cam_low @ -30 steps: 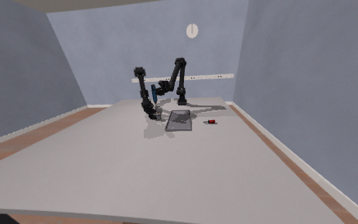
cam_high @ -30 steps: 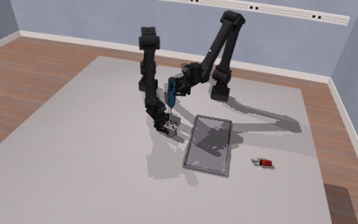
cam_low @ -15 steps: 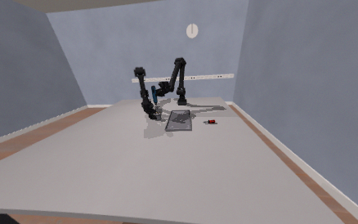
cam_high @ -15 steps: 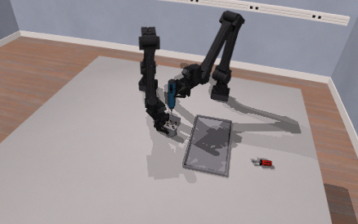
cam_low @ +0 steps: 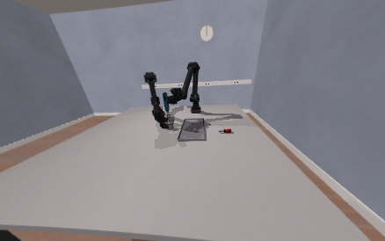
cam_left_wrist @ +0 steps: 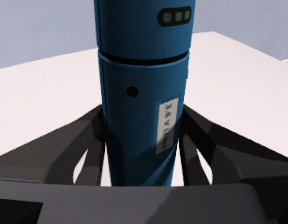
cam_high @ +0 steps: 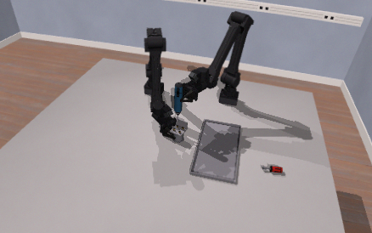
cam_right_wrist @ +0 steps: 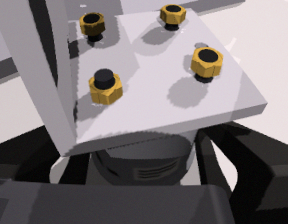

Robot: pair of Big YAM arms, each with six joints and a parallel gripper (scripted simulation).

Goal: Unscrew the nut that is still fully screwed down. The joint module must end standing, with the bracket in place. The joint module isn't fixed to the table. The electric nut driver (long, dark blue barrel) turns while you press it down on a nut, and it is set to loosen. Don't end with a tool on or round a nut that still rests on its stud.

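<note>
Now: the grey bracket 50 mm above my right hand. From my right hand the other things lie so: flat grey tray 30 mm ahead, 220 mm to the left, 20 mm below; nut 10 mm ahead, 20 mm to the right, 50 mm above; grey tip 20 mm behind, 10 mm to the right, 100 mm above.
</note>
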